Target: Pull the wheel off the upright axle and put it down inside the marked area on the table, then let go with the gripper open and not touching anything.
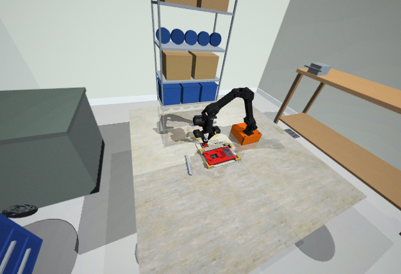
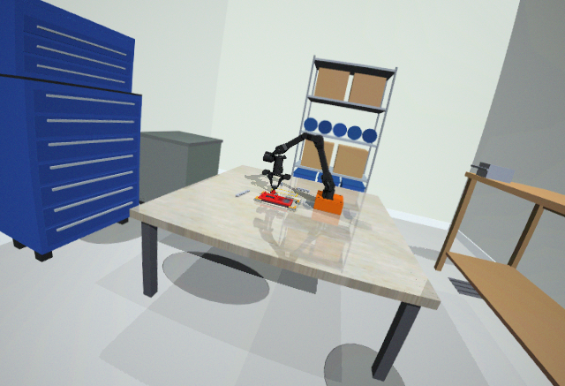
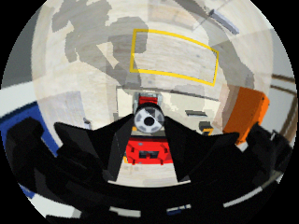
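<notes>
The upright axle lies 2 cm below my gripper tip. Round my gripper tip: small grey part 24 cm to the right, 5 cm behind, 4 cm below; then thin grey bar 19 cm ahead, 9 cm to the left, 5 cm below; then wheel right at my gripper tip.
</notes>
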